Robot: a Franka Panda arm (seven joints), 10 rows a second.
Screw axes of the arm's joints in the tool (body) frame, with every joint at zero. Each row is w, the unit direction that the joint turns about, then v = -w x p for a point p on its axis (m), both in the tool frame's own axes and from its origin. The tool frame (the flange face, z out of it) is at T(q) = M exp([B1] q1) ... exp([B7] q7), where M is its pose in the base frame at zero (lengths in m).
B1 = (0, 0, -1, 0, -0.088, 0)
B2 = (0, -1, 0, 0.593, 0, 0.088)
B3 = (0, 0, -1, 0, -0.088, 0)
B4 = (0, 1, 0, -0.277, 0, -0.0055)
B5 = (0, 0, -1, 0, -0.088, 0)
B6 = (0, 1, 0, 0.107, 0, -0.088)
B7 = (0, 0, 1, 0, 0, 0)
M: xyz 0.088 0 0.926 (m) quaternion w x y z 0 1 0 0
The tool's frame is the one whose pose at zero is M.
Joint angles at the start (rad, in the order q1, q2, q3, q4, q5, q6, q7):
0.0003, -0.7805, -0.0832, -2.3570, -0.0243, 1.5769, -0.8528
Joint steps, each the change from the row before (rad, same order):
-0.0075, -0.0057, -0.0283, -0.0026, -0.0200, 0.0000, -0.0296
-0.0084, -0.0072, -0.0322, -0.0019, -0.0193, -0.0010, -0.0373
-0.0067, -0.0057, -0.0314, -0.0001, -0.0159, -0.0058, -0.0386
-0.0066, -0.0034, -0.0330, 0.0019, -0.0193, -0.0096, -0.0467
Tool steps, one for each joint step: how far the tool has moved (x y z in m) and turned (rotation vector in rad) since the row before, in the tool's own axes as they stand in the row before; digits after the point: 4 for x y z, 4 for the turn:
-0.0131, 0.0088, -0.0001, -0.0018, 0.0020, -0.0024
-0.0151, 0.0090, -0.0004, -0.0001, 0.0053, -0.0066
-0.0146, 0.0077, -0.0001, 0.0054, 0.0047, -0.0101
-0.0156, 0.0078, 0.0003, 0.0077, 0.0006, -0.0170

